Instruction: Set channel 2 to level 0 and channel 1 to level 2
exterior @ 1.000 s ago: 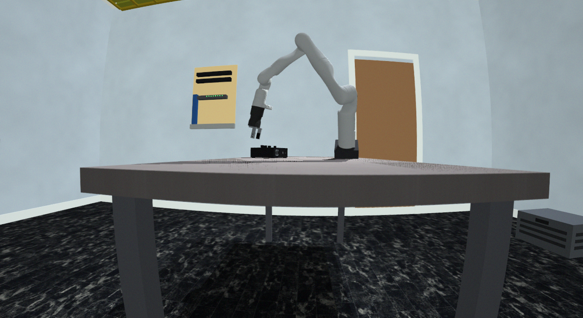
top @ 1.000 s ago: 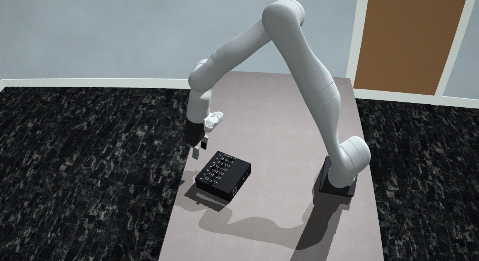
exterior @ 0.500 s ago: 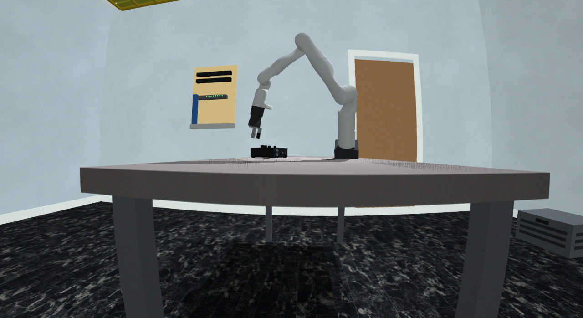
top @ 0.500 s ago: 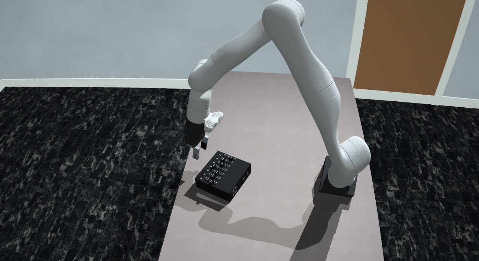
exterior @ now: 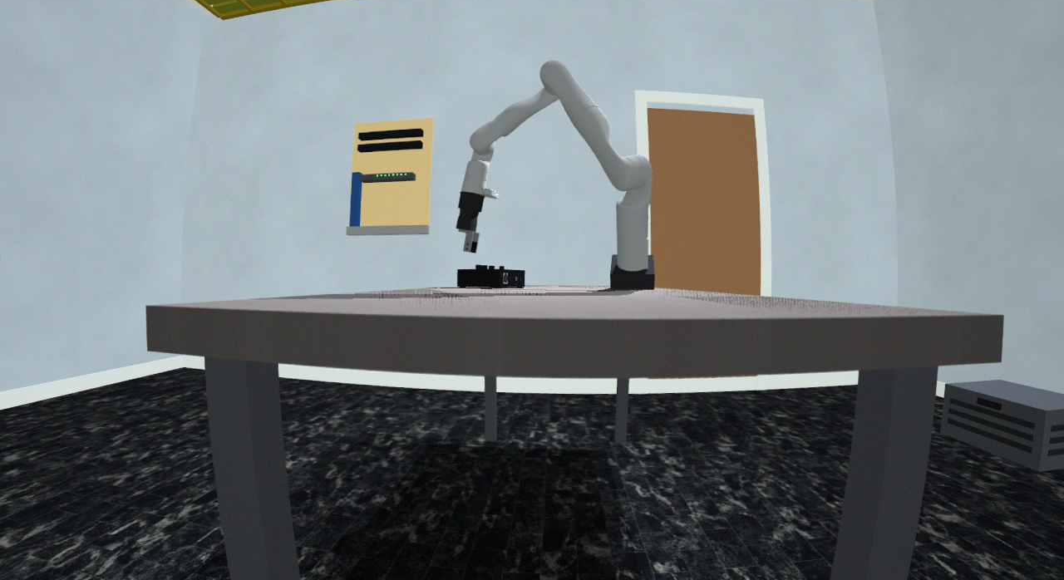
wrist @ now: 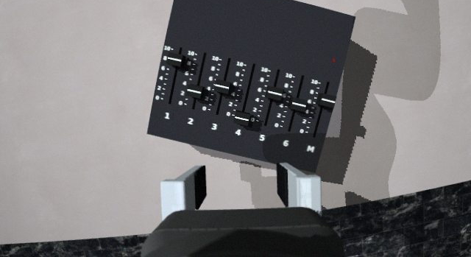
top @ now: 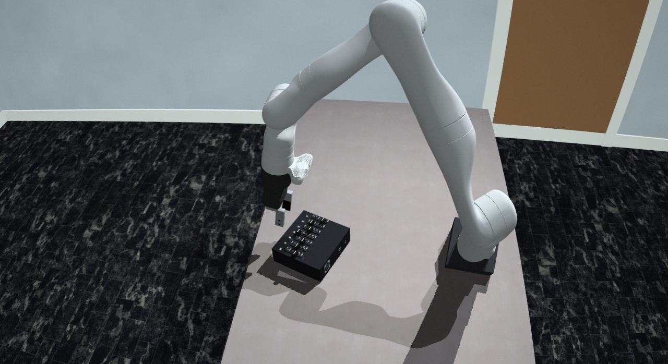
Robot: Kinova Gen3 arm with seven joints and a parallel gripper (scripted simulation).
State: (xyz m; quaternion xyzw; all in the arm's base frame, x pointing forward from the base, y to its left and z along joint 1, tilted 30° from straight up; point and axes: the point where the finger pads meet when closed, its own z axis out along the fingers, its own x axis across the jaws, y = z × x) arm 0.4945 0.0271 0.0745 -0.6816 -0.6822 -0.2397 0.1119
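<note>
Right now the channel 1 cap is 8 cm behind my hand, 6 cm to the right of it and 6 cm below it. From my hand the other things lie so: channel 5 cap 6 cm below, 6 cm behind, 3 cm to the left; channel 3 cap 6 cm below, 6 cm behind, 2 cm to the right; channel 4 cap 6 cm below, 4 cm behind.
</note>
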